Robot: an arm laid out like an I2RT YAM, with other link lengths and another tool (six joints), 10 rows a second.
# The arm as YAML. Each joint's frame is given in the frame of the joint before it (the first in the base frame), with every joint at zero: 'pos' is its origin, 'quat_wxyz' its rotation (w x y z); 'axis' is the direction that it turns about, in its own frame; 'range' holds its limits. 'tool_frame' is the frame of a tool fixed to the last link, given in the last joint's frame.
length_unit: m
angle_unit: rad
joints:
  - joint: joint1
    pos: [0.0, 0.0, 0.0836]
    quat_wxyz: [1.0, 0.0, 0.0, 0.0]
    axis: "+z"
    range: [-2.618, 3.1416]
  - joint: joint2
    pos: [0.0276, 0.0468, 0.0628]
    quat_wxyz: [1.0, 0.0, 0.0, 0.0]
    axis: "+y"
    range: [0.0, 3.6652]
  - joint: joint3
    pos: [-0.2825, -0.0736, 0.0]
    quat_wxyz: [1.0, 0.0, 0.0, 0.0]
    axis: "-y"
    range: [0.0, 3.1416]
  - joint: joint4
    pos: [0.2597, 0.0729, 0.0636]
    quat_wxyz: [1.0, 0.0, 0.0, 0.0]
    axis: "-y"
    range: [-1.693, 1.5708]
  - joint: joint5
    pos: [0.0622, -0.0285, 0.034]
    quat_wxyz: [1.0, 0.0, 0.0, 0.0]
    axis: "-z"
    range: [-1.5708, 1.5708]
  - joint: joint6
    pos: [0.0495, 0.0, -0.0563]
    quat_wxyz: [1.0, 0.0, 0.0, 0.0]
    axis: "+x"
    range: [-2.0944, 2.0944]
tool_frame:
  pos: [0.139, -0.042, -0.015]
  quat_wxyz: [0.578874, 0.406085, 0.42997, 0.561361]
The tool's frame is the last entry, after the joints.
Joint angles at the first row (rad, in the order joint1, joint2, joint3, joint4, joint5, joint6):
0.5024 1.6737 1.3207 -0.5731 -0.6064 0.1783
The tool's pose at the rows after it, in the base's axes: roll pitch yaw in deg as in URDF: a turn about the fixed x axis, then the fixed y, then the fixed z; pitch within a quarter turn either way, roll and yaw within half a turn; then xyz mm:
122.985 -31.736 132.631 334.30 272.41 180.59
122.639 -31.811 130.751 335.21 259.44 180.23
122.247 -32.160 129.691 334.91 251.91 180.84
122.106 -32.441 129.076 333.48 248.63 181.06
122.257 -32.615 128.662 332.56 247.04 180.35
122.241 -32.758 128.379 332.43 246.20 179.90
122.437 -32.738 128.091 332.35 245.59 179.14
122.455 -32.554 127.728 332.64 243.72 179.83
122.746 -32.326 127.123 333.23 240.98 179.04
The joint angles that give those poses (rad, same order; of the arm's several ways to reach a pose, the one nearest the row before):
0.4692 1.6336 1.2798 -0.5636 -0.5983 0.1787
0.4410 1.6011 1.2412 -0.5477 -0.5956 0.1882
0.4228 1.5780 1.2158 -0.5361 -0.5990 0.1975
0.4161 1.5636 1.2000 -0.5289 -0.5998 0.2065
0.4132 1.5585 1.1927 -0.5271 -0.5998 0.2111
0.4112 1.5554 1.1872 -0.5224 -0.5998 0.2159
0.4110 1.5555 1.1857 -0.5225 -0.5971 0.2178
0.4085 1.5510 1.1846 -0.5247 -0.5923 0.2189
0.4044 1.5493 1.1827 -0.5278 -0.5862 0.2187

